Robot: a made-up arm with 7 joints.
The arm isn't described. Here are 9 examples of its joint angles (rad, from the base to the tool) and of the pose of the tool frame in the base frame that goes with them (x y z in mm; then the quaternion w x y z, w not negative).
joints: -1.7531 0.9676 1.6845 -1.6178 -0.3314 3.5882 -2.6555
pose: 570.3 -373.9 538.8 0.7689 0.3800 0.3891 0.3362
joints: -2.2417 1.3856 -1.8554 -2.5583 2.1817 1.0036 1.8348
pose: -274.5 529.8 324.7 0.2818 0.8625 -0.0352 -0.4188
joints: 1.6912 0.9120 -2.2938 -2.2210 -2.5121 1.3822 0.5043
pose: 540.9 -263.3 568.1 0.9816 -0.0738 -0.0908 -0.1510
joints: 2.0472 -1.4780 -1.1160 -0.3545 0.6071 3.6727 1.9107
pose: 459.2 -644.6 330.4 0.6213 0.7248 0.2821 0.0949
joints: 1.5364 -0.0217 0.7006 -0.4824 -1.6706 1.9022 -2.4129
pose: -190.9 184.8 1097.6 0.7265 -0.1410 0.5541 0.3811
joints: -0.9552 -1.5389 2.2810 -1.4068 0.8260 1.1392 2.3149
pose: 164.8 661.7 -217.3 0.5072 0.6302 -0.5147 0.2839
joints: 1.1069 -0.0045 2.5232 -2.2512 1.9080 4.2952 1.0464
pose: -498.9 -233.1 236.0 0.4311 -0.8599 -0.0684 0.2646
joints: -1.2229 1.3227 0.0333 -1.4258 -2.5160 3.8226 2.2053
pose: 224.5 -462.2 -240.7 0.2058 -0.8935 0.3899 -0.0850
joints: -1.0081 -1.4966 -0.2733 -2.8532 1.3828 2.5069 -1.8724
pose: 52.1 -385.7 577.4 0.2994 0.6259 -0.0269 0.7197
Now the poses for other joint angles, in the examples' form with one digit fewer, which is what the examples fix.
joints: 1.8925 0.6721 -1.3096 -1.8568 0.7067 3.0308 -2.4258
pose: 569 452 342 0.442 0.160 0.844 0.258
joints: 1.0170 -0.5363 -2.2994 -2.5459 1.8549 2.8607 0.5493
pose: 163 -366 -134 0.352 0.299 0.886 0.033
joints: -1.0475 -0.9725 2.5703 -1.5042 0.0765 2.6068 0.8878
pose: -24 789 25 0.055 -0.886 -0.400 -0.227
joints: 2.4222 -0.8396 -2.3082 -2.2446 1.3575 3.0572 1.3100
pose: 495 117 -128 0.199 -0.153 0.926 0.280
